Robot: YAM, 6 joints.
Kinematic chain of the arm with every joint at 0, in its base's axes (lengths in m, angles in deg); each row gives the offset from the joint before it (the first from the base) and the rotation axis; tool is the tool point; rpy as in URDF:
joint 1: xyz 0 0 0.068 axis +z
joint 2: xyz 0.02 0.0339 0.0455 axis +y
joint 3: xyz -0.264 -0.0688 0 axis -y
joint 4: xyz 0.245 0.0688 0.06 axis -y
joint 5: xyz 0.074 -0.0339 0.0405 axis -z
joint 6: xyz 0.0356 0 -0.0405 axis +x
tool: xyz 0 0 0 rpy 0 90 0
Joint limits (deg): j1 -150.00..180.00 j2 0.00..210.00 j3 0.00..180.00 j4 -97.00..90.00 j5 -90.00..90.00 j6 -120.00..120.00
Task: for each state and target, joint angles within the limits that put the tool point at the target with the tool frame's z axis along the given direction. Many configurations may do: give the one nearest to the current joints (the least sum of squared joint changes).
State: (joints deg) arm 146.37 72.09 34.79 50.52 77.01 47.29
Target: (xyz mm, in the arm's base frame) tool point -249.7 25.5 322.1 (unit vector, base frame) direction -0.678 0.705 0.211
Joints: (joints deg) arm 179.89 65.41 37.67 44.99 44.69 47.29
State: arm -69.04 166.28 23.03 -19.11 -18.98 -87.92
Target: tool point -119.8 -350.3 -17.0 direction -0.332 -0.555 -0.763
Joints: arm -108.09 134.75 53.05 31.28 8.23 -87.92
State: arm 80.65 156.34 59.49 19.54 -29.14 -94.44
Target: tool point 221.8 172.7 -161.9 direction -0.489 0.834 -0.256
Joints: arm 30.87 166.88 62.94 15.79 -75.16 -94.44
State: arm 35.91 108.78 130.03 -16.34 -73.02 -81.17
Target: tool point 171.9 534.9 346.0 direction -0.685 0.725 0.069
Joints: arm 68.91 141.28 139.70 10.70 -64.18 -81.17
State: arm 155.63 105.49 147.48 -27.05 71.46 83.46
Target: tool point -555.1 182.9 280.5 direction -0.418 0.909 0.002
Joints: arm 164.43 144.50 133.79 10.89 49.73 83.46
